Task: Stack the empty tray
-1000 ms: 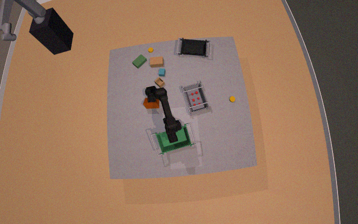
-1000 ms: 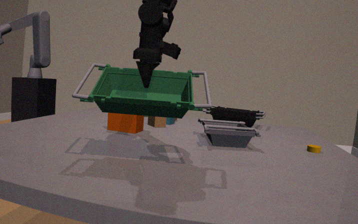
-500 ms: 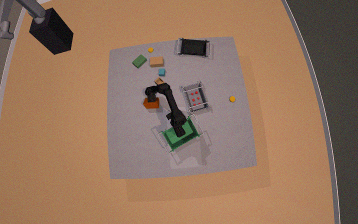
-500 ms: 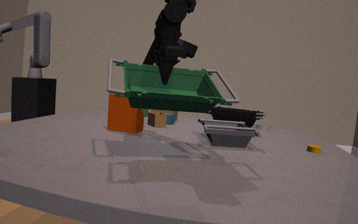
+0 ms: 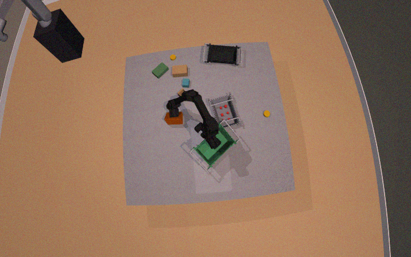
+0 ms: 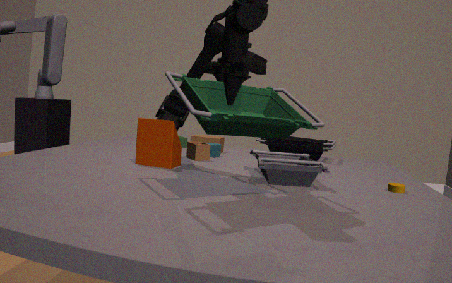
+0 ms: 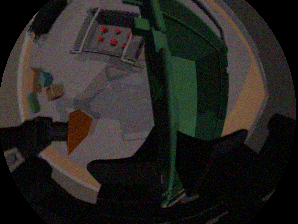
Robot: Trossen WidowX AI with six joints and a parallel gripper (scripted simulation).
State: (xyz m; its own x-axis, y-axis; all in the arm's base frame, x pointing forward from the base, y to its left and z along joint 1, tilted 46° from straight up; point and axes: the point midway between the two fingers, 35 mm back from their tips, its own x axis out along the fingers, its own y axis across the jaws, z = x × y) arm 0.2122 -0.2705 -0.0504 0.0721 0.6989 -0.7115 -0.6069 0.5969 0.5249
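Right now my gripper tip is 60 mm to the left of the green tray, 40 mm short of it and 10 mm below it. The rest, counted from my gripper tip: small box: 410 mm to the left, 180 mm below, 150 mm behind; then cyan block: 510 mm to the left, 170 mm below, 120 mm behind; then tan block: 620 mm to the left, 170 mm below, 160 mm behind.
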